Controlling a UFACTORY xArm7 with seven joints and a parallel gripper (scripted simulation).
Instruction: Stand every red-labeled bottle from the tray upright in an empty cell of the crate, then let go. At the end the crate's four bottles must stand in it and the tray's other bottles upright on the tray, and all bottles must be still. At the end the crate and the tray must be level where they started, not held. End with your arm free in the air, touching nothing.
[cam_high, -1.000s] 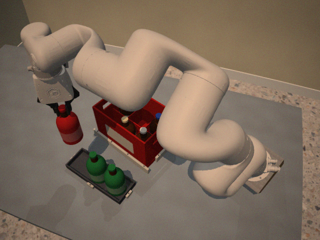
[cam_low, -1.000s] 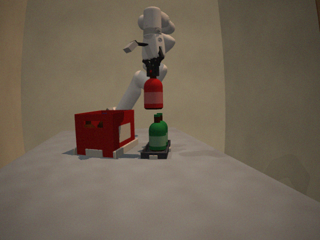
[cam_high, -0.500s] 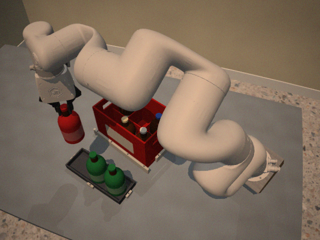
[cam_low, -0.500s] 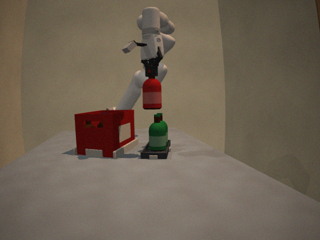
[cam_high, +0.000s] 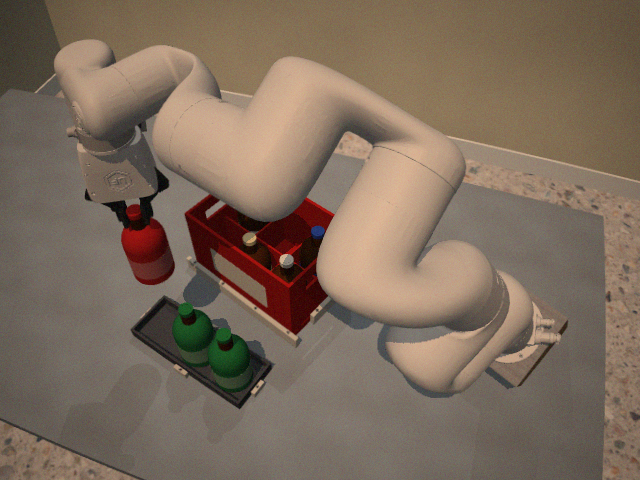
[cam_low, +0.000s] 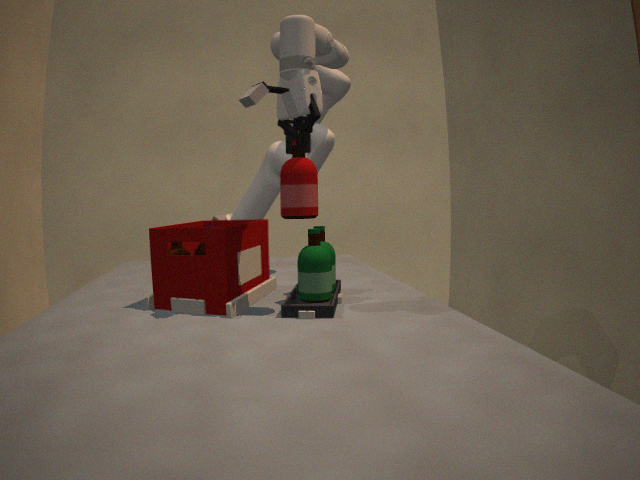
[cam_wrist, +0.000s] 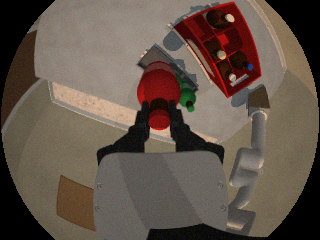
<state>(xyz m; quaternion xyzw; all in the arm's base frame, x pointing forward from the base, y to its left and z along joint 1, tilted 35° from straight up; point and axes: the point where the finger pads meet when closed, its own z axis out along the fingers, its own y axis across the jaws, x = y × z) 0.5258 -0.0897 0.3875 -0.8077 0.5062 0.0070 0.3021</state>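
Now: hand 7 cm above the red-labeled bottle. From my hand the other things lie so: tray 8 cm behind, 4 cm to the left, 32 cm below; then crate 14 cm behind, 19 cm to the right, 25 cm below.
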